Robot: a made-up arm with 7 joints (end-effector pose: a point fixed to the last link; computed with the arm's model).
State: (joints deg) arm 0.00 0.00 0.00 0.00 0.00 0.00 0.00
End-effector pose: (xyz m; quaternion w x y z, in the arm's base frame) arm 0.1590 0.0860 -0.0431 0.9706 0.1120 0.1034 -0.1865
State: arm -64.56 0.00 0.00 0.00 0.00 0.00 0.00
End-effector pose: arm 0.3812 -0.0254 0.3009 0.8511 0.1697 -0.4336 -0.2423
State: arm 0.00 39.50 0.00 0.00 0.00 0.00 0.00
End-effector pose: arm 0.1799 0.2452 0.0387 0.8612 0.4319 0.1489 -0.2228
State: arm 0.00 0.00 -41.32 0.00 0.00 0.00 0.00
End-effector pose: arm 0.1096 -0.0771 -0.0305 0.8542 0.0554 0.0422 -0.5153
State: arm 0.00 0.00 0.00 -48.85 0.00 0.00 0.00
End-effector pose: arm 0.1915 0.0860 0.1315 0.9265 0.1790 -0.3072 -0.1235
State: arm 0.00 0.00 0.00 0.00 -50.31 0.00 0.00
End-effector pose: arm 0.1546 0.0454 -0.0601 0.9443 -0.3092 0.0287 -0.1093
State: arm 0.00 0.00 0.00 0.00 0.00 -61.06 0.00
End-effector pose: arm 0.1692 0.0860 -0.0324 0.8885 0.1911 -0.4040 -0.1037
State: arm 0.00 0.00 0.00 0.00 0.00 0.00 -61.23
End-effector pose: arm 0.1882 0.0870 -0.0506 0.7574 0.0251 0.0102 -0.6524
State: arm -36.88 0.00 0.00 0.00 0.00 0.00 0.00
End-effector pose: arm 0.3379 0.0270 0.1234 0.9388 0.1507 -0.2105 -0.2270
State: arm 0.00 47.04 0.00 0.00 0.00 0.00 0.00
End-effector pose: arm 0.1867 0.2671 0.0653 0.8282 0.4882 0.1558 -0.2268
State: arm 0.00 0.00 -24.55 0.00 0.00 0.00 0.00
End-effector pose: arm 0.1434 -0.0157 -0.0391 0.9159 0.0797 0.0682 -0.3876
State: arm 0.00 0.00 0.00 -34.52 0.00 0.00 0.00
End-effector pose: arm 0.1978 0.0860 0.0783 0.9575 0.1622 -0.1892 -0.1448
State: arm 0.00 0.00 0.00 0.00 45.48 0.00 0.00
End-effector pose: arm 0.1684 0.0988 -0.0062 0.8353 0.4767 0.1544 -0.2261
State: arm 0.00 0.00 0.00 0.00 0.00 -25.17 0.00
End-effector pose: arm 0.1646 0.0860 -0.0401 0.9698 0.1499 -0.1106 -0.1576
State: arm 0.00 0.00 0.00 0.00 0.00 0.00 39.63
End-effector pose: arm 0.1471 0.0701 -0.0401 0.9649 0.1528 0.1497 0.1520
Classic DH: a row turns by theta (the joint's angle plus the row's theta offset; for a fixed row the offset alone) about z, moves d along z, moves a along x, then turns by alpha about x. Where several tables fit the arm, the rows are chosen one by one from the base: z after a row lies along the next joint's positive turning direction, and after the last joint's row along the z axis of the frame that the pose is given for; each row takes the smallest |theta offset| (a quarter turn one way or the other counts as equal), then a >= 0, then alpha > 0; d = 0 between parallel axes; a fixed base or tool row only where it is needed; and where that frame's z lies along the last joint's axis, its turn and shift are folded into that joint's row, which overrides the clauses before.
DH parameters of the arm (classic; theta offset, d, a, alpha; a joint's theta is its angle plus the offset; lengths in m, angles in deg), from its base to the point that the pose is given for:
base (fixed): -4.07 0.3038 -0.0153 -74.51
joint 1: -75.12 0.0371 -0.0408 -90
joint 2: 74 0.013 -0.024 90
joint 3: 90 -0.1883 0.0407 -90
joint 4: 90 -0.025 0.0413 90
joint 5: 0 0.1936 0.0218 -90
joint 6: -90 0.014 0.0233 90
joint 7: -17.75 0.0553 -0.0228 15.59
tool (fixed): -2.12 -0.0705 0 0

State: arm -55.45 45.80 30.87 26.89 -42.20 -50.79 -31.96
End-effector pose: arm 0.3358 0.3156 0.2944 0.6879 0.3359 -0.6434 0.0044
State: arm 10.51 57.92 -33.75 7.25 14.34 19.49 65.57
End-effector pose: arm 0.0346 0.2397 -0.0097 0.5916 0.7804 0.2024 -0.0053
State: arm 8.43 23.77 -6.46 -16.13 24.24 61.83 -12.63
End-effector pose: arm 0.1385 0.1596 0.0283 0.7184 0.3287 0.5805 -0.1970
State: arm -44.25 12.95 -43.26 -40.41 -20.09 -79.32 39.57
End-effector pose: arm 0.2078 -0.1239 0.2350 0.4407 -0.4945 -0.7232 -0.1955
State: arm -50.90 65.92 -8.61 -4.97 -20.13 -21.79 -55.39
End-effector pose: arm 0.3522 0.1828 0.3644 0.4645 0.6359 -0.2241 -0.5741
